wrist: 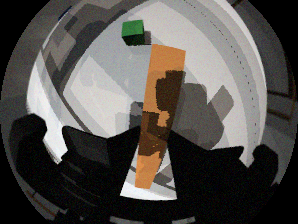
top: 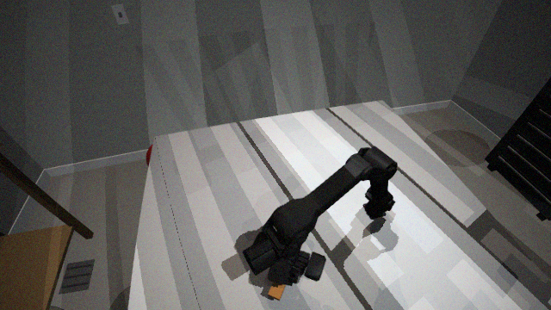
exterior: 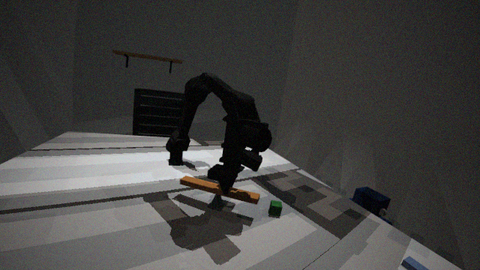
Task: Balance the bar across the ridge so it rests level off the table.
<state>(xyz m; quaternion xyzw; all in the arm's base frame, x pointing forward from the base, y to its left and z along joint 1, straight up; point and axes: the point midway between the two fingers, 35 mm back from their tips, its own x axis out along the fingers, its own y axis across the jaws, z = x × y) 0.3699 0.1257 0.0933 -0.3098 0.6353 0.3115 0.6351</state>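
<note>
Now: the orange wooden bar 2 cm behind my gripper tip and 2 cm to the right of it. Also, from my gripper tip: green cube (5 cm ahead, 15 cm to the left, 4 cm below).
</note>
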